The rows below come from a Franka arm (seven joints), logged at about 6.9 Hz.
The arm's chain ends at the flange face. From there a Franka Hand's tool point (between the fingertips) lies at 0.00 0.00 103.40 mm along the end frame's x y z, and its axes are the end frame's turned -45 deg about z.
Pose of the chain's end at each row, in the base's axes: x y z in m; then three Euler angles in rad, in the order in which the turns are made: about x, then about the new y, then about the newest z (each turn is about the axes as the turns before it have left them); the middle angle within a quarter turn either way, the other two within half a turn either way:
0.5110 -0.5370 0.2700 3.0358 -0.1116 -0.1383
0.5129 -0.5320 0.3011 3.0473 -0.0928 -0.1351
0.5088 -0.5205 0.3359 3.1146 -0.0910 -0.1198
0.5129 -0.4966 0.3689 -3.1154 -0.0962 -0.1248
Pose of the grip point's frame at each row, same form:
0.4995 -0.5479 0.1678 3.0358 -0.1116 -0.9237
0.5033 -0.5417 0.1986 3.0473 -0.0928 -0.9205
0.4994 -0.5233 0.2330 3.1146 -0.0910 -0.9052
0.5030 -0.4939 0.2660 -3.1154 -0.0962 -0.9102

